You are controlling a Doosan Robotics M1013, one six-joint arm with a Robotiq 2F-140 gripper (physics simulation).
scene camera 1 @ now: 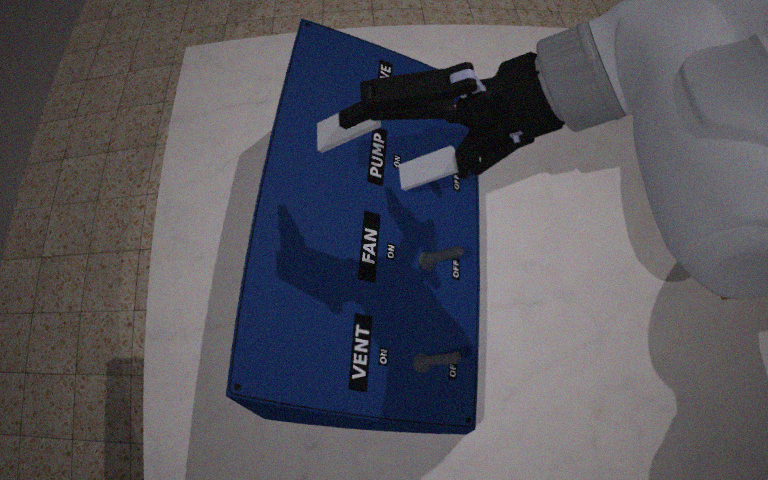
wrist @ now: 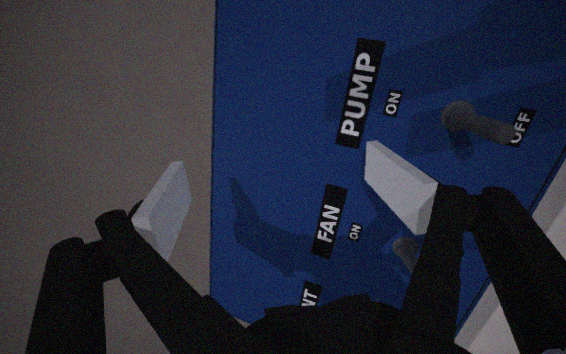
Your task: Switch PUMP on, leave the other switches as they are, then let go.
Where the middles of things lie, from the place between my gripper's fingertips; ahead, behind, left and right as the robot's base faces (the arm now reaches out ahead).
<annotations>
My gripper is now 11 cm above the blue switch panel [scene camera 1: 338, 305], 1 cm to the right of it and 1 cm past it. From my hand the other things lie so: pump lever [wrist: 497, 131] 10 cm behind, 8 cm below, 4 cm to the right.
</annotations>
